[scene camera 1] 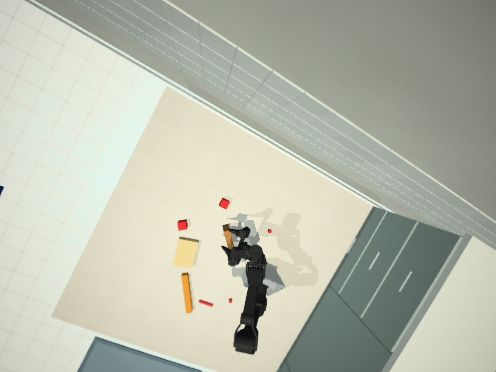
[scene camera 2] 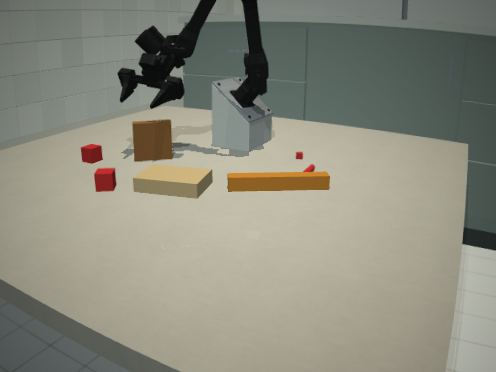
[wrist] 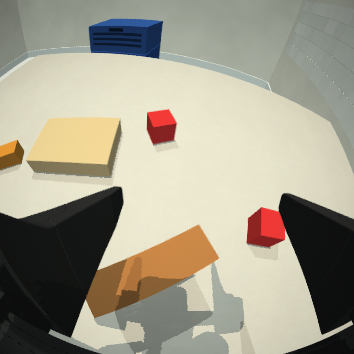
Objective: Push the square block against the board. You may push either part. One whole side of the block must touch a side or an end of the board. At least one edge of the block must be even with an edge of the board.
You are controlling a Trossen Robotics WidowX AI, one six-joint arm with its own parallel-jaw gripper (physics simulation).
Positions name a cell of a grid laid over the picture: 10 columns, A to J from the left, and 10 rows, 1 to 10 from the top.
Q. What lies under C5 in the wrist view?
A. A tan block.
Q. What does the brown square block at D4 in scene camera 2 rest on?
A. The table.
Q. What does the orange board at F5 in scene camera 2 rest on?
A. The table.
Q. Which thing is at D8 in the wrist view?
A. A brown square block.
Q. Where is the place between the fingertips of the gripper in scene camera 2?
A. C3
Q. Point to a tan block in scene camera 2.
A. D5
